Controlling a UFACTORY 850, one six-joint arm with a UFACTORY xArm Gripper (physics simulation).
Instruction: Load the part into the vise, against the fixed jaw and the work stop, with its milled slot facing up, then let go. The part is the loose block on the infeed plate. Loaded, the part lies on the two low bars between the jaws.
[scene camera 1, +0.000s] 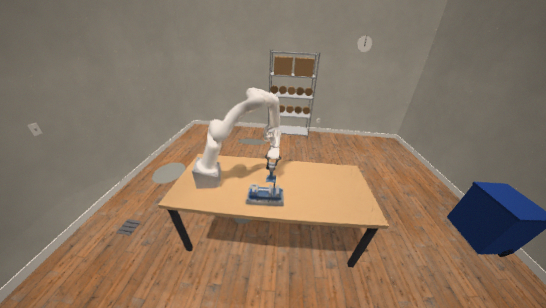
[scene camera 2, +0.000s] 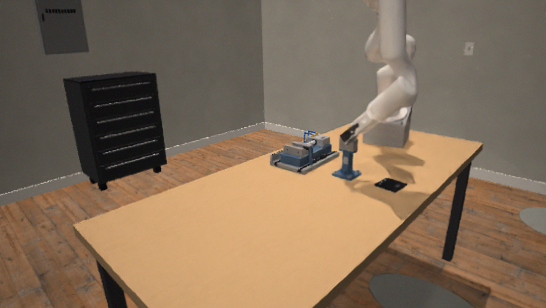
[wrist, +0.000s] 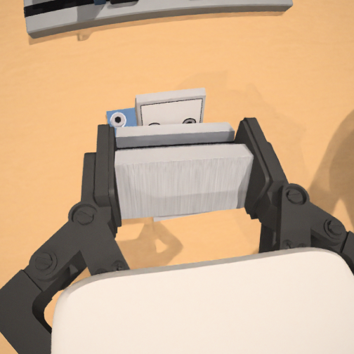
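Observation:
The part, a grey block (scene camera 2: 348, 146) (wrist: 182, 182), is between the two black fingers of my gripper (scene camera 1: 272, 161) (scene camera 2: 349, 134) (wrist: 176, 140), which is shut on it. In the wrist view a thin strip lies beyond its broad brushed face, with a dark gap between; I cannot tell surely which way the milled slot faces. The block is at the top of a blue stand (scene camera 1: 271, 178) (scene camera 2: 347, 163); whether it rests there is unclear. The blue and grey vise (scene camera 1: 265, 195) (scene camera 2: 302, 154) is beside the stand. The black infeed plate (scene camera 2: 391, 185) lies on the stand's other side.
The wooden table (scene camera 1: 325, 195) (scene camera 2: 225, 225) carries the stand, the vise and the arm's grey base (scene camera 1: 207, 176) (scene camera 2: 387, 131). In the wrist view the vise's grey base edge (wrist: 160, 19) shows at the top. A black drawer cabinet (scene camera 2: 122, 125) stands on the floor away from the table.

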